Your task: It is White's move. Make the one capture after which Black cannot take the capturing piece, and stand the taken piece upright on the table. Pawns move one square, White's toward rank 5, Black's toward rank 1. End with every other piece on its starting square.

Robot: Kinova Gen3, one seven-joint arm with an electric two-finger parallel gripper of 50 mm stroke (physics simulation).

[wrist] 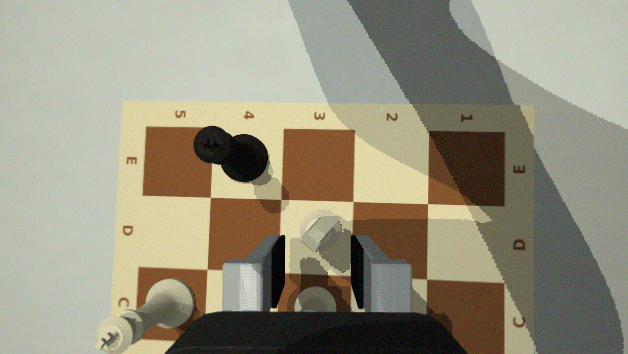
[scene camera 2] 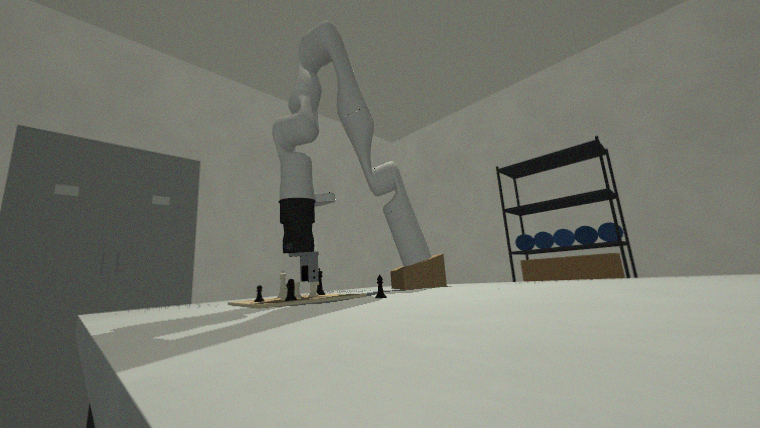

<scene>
my gripper: wrist; scene camera 2
chessboard: wrist; scene camera 2
same spot on chessboard: (wrist: 449, 188) = (scene camera 2: 338, 295)
same spot on my gripper: (scene camera 2: 308, 260) = (wrist: 367, 311)
</scene>
